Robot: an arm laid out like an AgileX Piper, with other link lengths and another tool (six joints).
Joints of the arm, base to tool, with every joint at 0 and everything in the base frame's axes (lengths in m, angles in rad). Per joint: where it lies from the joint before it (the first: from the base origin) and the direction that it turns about. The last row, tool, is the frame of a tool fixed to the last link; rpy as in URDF.
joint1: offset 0.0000 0.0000 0.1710 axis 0 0 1
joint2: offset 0.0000 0.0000 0.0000 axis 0 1 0
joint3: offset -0.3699 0.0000 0.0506 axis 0 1 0
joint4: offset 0.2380 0.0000 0.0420 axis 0.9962 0 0.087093
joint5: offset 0.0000 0.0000 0.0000 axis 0 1 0
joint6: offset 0.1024 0.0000 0.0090 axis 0.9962 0 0.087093
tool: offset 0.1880 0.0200 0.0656 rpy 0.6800 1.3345 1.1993
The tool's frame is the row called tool.
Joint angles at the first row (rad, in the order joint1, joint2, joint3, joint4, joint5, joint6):
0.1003, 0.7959, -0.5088, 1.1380, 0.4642, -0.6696
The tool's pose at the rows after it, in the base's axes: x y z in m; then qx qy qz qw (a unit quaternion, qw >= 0):
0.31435 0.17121 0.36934 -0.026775 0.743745 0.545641 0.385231
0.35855 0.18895 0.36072 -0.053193 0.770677 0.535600 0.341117
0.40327 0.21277 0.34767 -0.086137 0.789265 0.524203 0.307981
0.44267 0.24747 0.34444 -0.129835 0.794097 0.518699 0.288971
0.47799 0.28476 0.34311 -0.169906 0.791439 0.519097 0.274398
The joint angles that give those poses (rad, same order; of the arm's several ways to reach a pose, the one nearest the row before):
0.1003, 1.0036, -0.6446, 1.0515, 0.5545, -0.6696
0.1079, 1.1900, -0.7989, 0.9731, 0.6141, -0.6696
0.1536, 1.3663, -0.9478, 0.9070, 0.6275, -0.6696
0.2151, 1.5171, -1.1101, 0.8563, 0.6371, -0.6696
0.2644, 1.6564, -1.2818, 0.8208, 0.6650, -0.6696

